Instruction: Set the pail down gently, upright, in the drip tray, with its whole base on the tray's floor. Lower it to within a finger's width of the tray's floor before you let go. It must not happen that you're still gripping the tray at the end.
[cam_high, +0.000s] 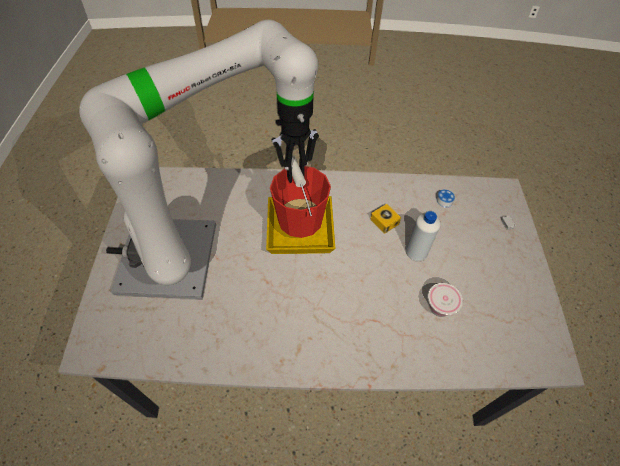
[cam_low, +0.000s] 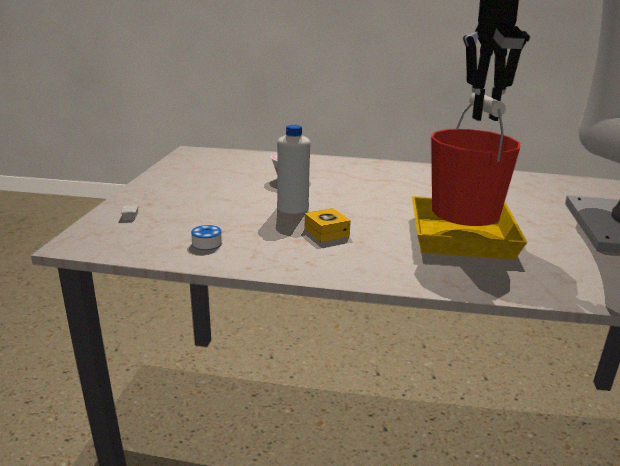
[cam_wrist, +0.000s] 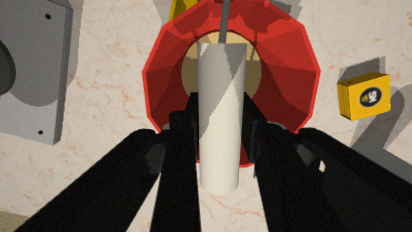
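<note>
The red pail is 10 cm below my hand and 1 cm ahead of it. The rest, counted from my hand: white bottle 42 cm ahead, 20 cm below, 6 cm to the right; then drip tray 29 cm below, 1 cm to the left, 1 cm ahead; then pink-rimmed round dish 48 cm ahead, 27 cm to the right, 26 cm below.
</note>
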